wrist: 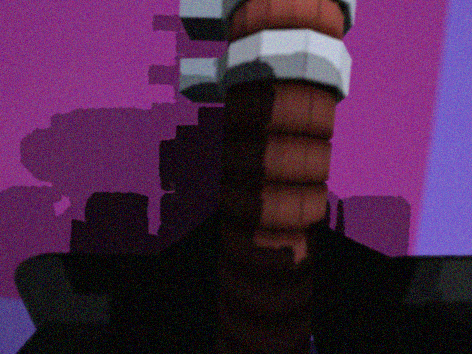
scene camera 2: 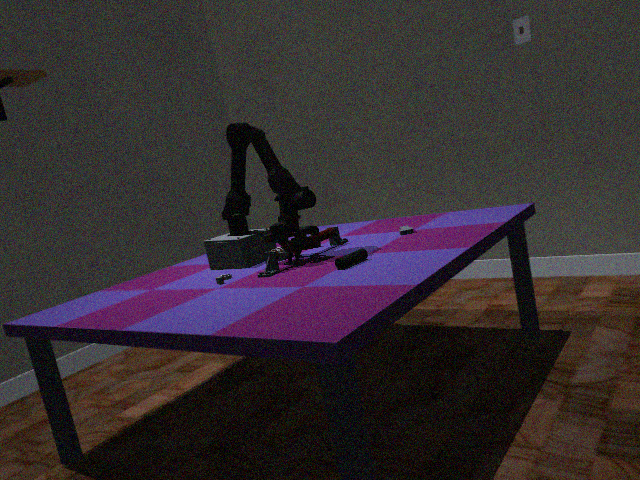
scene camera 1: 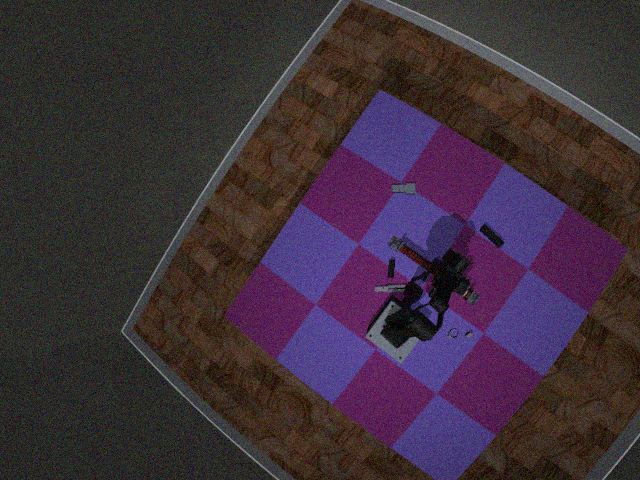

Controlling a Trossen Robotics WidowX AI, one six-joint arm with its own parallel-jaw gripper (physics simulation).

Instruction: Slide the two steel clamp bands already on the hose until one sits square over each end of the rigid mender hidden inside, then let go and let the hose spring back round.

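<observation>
The red ribbed hose point(scene camera 1: 415, 255) point(scene camera 2: 326, 236) point(wrist: 299, 160) is held up between two end stands, one stand point(scene camera 1: 395, 243) point(scene camera 2: 338, 238) at the far end and one stand point(scene camera 1: 474, 297) point(scene camera 2: 271, 264) at the near end. My gripper point(scene camera 1: 445, 274) point(scene camera 2: 295, 252) point(wrist: 255, 213) is shut on the hose between the stands, with a dark finger on each side of it. In the wrist view one steel band point(wrist: 289, 55) circles the hose beyond my fingers, apart from them. The other band point(wrist: 201, 9) is just past it, cut by the top edge. The mender inside the hose is hidden.
A black cylinder point(scene camera 1: 491, 235) point(scene camera 2: 351, 258) and a grey block point(scene camera 1: 403, 188) point(scene camera 2: 406, 230) lie on the table. A small black piece point(scene camera 1: 391, 268) and a pale tool point(scene camera 1: 388, 288) lie near the arm's base point(scene camera 1: 400, 354) point(scene camera 2: 232, 254). A thin ring point(scene camera 1: 448, 333) and a small piece point(scene camera 1: 468, 334) lie beyond.
</observation>
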